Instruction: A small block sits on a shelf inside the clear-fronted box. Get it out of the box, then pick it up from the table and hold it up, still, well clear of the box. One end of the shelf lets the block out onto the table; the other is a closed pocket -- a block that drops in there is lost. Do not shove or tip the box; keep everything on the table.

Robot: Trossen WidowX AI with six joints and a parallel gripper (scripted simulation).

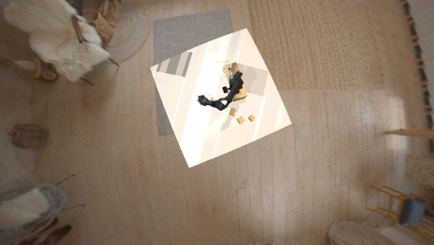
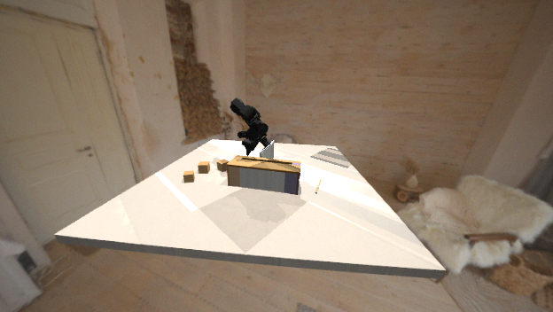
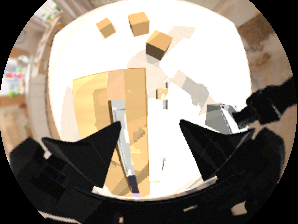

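Now: gripper tip 4 cm past the tan block, 4 cm to the left of it and 13 cm above it. The rest, counted from my gripper tip: orange-topped box: 3 cm ahead, 12 cm to the left, 8 cm below; thin wooden stick: 1 cm ahead, 42 cm to the left, 14 cm below.
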